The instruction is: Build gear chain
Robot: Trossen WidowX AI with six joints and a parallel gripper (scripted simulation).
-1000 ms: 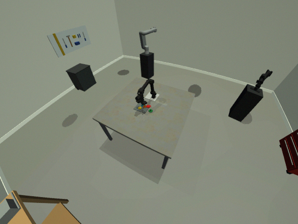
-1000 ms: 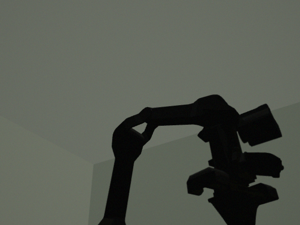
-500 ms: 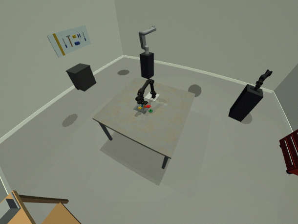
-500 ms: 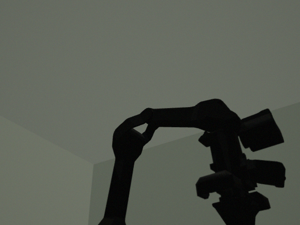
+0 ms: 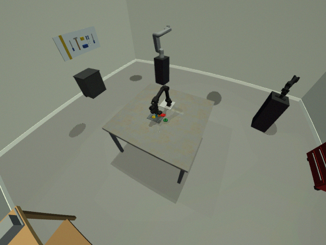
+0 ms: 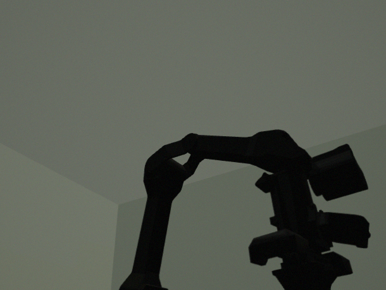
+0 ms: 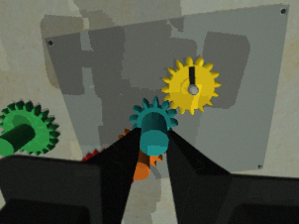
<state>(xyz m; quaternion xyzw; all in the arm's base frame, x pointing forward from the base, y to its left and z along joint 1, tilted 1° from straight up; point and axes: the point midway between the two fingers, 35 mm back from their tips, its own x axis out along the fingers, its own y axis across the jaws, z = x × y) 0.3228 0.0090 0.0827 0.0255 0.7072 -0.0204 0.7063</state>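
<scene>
My gripper tip is now 4 cm past the orange gear, 3 cm above it and 1 cm to the right of it. From my gripper tip the other things lie so: yellow gear (4 cm below, 3 cm to the right, 3 cm ahead); then small teal gear (1 cm below); then red gear (8 cm behind, 5 cm to the left, 4 cm below).
</scene>
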